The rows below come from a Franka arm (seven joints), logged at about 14 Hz.
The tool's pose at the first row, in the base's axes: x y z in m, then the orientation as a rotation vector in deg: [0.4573 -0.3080 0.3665 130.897 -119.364 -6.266]
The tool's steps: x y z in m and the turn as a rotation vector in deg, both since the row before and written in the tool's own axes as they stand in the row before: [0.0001 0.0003 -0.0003 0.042 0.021 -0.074]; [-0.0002 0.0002 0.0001 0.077 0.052 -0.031]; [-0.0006 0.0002 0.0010 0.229 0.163 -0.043]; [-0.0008 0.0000 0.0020 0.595 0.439 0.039]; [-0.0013 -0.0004 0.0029 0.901 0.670 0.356]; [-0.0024 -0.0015 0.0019 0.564 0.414 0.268]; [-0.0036 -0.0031 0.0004 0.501 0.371 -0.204]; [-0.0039 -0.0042 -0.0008 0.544 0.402 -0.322]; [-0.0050 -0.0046 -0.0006 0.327 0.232 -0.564]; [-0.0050 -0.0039 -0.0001 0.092 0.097 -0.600]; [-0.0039 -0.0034 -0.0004 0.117 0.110 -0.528]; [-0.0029 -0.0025 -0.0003 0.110 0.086 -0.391]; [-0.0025 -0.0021 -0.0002 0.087 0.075 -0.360]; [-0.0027 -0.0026 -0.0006 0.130 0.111 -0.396]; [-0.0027 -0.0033 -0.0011 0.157 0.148 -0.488]
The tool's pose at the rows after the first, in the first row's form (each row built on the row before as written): [0.4570 -0.3081 0.3668 130.991 -119.294 -6.202]; [0.4568 -0.3079 0.3667 131.045 -119.276 -6.064]; [0.4565 -0.3073 0.3657 131.150 -119.272 -5.643]; [0.4563 -0.3065 0.3637 131.252 -119.421 -4.523]; [0.4564 -0.3052 0.3608 131.078 -119.970 -2.808]; [0.4576 -0.3027 0.3588 130.917 -120.362 -1.737]; [0.4604 -0.2989 0.3582 131.235 -120.202 -0.793]; [0.4643 -0.2946 0.3588 131.682 -119.909 0.229]; [0.4684 -0.2892 0.3592 132.339 -119.307 0.824]; [0.4718 -0.2838 0.3591 132.964 -118.610 1.017]; [0.4747 -0.2795 0.3593 133.519 -117.999 1.253]; [0.4768 -0.2763 0.3595 133.939 -117.554 1.457]; [0.4786 -0.2735 0.3596 134.318 -117.138 1.625]; [0.4808 -0.2705 0.3601 134.739 -116.682 1.879]; [0.4837 -0.2673 0.3611 135.248 -116.111 2.201]
